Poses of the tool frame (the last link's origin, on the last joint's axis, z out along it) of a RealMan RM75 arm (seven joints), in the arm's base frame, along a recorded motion.
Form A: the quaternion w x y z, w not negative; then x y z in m.
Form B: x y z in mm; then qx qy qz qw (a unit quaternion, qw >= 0). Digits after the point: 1 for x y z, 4 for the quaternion.
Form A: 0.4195 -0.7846 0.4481 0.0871 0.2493 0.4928 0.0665
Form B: 249.3 492.8 66.5 -0.7846 0.4481 0.0871 0.4195
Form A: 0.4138 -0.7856 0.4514 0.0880 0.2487 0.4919 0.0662
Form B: 248.7 491.9 66.2 -0.7856 0.4514 0.0880 0.4138
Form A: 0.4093 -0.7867 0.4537 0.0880 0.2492 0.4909 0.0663
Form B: 249.2 490.9 66.3 -0.7867 0.4537 0.0880 0.4093
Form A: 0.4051 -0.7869 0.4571 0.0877 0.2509 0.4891 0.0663
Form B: 250.9 489.1 66.3 -0.7869 0.4571 0.0877 0.4051
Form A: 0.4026 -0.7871 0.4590 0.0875 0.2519 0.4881 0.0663
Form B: 251.9 488.1 66.3 -0.7871 0.4590 0.0875 0.4026
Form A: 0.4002 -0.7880 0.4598 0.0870 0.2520 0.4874 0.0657
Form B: 252.0 487.4 65.7 -0.7880 0.4598 0.0870 0.4002
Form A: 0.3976 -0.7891 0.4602 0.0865 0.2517 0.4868 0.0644
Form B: 251.7 486.8 64.4 -0.7891 0.4602 0.0865 0.3976
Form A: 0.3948 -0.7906 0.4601 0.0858 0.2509 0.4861 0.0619
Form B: 250.9 486.1 61.9 -0.7906 0.4601 0.0858 0.3948
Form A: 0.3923 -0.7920 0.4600 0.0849 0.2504 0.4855 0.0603
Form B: 250.4 485.5 60.3 -0.7920 0.4600 0.0849 0.3923
